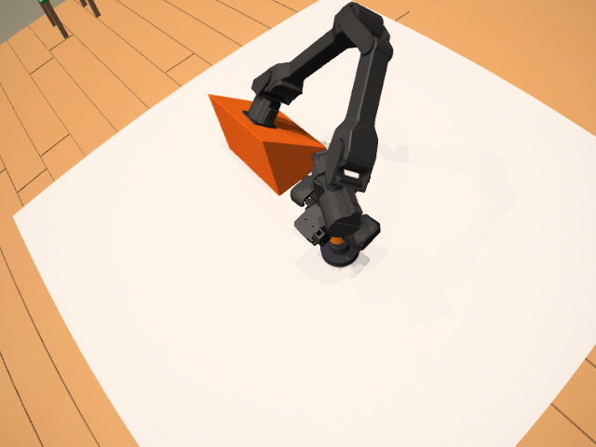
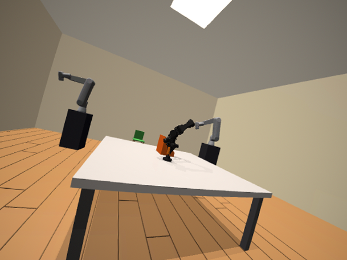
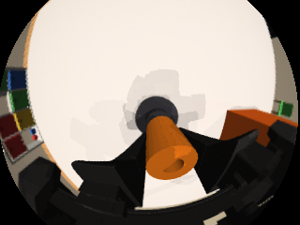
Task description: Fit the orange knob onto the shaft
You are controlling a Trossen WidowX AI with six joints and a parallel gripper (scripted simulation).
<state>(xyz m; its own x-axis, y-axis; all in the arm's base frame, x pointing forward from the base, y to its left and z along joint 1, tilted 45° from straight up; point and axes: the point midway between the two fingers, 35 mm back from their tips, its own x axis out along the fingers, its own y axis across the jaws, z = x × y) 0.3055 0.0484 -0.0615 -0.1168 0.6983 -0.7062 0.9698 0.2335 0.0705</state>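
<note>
The orange knob lies 20 mm above my gripper tip. From my gripper tip the other things lie so: round pedestal (40 mm below).
</note>
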